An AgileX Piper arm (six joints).
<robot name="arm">
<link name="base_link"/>
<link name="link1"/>
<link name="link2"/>
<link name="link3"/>
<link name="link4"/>
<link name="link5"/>
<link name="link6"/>
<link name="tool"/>
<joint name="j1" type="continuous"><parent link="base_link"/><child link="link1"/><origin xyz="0.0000 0.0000 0.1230" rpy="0.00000 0.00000 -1.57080"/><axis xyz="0 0 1"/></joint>
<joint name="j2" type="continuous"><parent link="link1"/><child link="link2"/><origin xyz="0.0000 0.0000 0.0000" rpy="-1.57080 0.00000 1.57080"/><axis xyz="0 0 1"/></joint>
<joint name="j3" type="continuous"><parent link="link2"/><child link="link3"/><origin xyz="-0.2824 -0.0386 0.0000"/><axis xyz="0 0 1"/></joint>
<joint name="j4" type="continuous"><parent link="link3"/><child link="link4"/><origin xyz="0.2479 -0.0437 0.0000" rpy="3.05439 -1.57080 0.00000"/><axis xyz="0 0 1"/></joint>
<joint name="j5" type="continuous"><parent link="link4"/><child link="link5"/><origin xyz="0.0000 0.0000 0.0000" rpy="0.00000 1.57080 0.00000"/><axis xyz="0 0 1"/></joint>
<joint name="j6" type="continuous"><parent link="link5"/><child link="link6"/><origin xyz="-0.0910 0.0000 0.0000" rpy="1.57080 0.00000 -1.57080"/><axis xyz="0 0 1"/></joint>
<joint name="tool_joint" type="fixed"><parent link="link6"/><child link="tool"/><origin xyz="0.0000 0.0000 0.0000"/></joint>
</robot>
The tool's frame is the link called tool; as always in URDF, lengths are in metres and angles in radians. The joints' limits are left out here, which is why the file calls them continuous.
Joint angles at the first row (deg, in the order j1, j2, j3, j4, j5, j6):
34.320, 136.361, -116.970, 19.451, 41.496, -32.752
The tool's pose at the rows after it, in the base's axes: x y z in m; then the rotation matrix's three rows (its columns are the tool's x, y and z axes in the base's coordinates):
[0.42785 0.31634 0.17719], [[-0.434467 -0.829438 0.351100], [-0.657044 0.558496 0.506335], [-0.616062 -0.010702 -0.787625]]
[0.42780 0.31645 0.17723], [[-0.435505 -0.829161 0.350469], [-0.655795 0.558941 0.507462], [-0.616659 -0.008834 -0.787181]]
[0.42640 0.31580 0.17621], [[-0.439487 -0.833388 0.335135], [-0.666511 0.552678 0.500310], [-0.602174 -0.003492 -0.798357]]
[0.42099 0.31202 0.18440], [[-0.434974 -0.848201 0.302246], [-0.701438 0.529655 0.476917], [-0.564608 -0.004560 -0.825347]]
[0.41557 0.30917 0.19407], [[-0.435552 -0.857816 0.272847], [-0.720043 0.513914 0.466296], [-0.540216 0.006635 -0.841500]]
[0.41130 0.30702 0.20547], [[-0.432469 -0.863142 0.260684], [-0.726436 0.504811 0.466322], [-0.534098 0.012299 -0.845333]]
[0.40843 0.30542 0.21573], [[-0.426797 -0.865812 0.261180], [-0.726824 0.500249 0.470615], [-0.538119 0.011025 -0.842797]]
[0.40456 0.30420 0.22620], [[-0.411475 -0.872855 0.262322], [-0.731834 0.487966 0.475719], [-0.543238 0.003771 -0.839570]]
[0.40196 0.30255 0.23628], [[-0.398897 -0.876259 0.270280], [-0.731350 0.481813 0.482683], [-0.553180 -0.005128 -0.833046]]
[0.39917 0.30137 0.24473], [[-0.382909 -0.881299 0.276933], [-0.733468 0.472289 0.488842], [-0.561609 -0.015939 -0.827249]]
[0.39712 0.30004 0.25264], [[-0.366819 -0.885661 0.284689], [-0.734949 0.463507 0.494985], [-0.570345 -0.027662 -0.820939]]
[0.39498 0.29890 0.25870], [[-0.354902 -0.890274 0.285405], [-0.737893 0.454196 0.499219], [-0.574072 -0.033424 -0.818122]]
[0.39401 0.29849 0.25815], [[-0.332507 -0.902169 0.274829], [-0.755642 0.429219 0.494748], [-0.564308 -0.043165 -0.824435]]
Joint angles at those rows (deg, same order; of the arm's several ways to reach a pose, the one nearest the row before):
34.320, 136.360, -116.966, 19.561, 41.131, -32.753
34.320, 136.363, -116.972, 19.679, 41.133, -32.751
34.320, 136.362, -116.970, 19.469, 42.285, -32.751
34.320, 135.084, -116.967, 18.042, 46.185, -32.752
34.319, 133.741, -116.970, 17.713, 49.482, -32.752
34.320, 132.313, -116.971, 17.712, 51.519, -32.751
34.320, 131.083, -116.969, 17.713, 52.518, -32.752
34.425, 129.713, -116.761, 17.712, 53.356, -33.288
34.425, 128.466, -116.644, 17.713, 53.750, -33.629
34.486, 127.349, -116.426, 17.713, 54.001, -34.215
34.486, 126.396, -116.384, 17.712, 54.217, -34.833
34.485, 125.655, -116.383, 17.824, 54.728, -35.392
34.485, 125.653, -116.384, 17.824, 55.482, -37.012

